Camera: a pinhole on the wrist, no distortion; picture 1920 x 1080 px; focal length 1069.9 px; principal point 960.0 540.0 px. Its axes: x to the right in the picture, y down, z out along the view. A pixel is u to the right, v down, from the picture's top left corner.
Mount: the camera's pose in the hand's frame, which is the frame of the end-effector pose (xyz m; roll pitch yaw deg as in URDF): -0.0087 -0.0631 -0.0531 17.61 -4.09 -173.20
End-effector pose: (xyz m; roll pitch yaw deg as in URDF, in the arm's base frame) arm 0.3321 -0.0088 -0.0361 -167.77 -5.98 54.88
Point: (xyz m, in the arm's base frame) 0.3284 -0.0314 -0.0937
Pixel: 1089 108
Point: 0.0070 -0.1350 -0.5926
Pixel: 1685 829
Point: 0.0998 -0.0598 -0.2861
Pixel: 1800 969
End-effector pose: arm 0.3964 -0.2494 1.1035 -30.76 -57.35 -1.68
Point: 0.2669 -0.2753 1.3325
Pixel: outside the picture
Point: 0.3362 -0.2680 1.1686
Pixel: 740 897
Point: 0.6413 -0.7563 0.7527
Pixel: behind the camera
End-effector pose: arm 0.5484 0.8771 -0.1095 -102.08 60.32 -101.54
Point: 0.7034 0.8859 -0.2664
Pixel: 446 338
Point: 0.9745 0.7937 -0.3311
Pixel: 599 751
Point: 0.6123 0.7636 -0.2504
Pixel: outside the picture
